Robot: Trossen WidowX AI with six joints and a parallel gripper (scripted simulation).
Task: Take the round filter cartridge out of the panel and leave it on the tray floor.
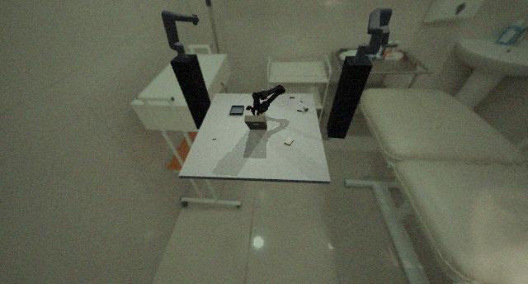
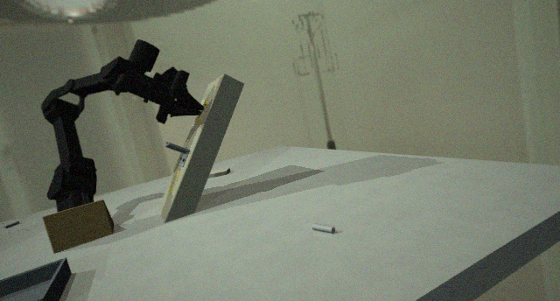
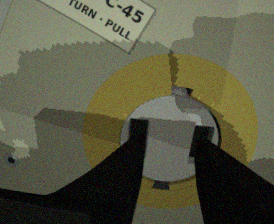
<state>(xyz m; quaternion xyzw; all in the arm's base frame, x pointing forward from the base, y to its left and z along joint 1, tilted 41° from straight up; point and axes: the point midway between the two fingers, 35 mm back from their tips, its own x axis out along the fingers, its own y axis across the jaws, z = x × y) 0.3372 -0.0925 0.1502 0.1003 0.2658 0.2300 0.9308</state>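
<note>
Right now the round grey filter cartridge is 10 mm below my gripper tip and 10 mm ahead of it. From my gripper tip the other things lie so: dark tray: 390 mm behind, 320 mm to the right, 240 mm below; then beige piece: 330 mm to the left, 240 mm below, 40 mm ahead.
</note>
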